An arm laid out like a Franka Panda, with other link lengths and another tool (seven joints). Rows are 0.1 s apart.
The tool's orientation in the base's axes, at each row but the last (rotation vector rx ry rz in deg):
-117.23, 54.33, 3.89
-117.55, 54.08, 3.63
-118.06, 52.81, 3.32
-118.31, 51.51, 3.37
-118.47, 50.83, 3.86
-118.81, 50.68, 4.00
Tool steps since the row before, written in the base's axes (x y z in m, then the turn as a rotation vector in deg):
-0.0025, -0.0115, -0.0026, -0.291, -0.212, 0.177
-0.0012, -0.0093, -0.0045, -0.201, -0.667, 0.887
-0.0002, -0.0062, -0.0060, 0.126, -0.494, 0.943
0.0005, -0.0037, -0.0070, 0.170, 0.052, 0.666
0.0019, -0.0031, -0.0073, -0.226, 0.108, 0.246
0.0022, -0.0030, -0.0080, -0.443, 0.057, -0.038
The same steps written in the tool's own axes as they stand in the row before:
0.0061, 0.0073, -0.0074, -0.145, 0.140, -0.347
0.0064, 0.0071, -0.0042, -0.067, -0.243, -1.099
0.0056, 0.0065, -0.0007, 0.049, -0.549, -0.919
0.0049, 0.0059, 0.0018, -0.137, -0.587, -0.335
0.0057, 0.0051, 0.0028, -0.316, -0.073, -0.134
0.0061, 0.0053, 0.0034, -0.350, 0.276, -0.048

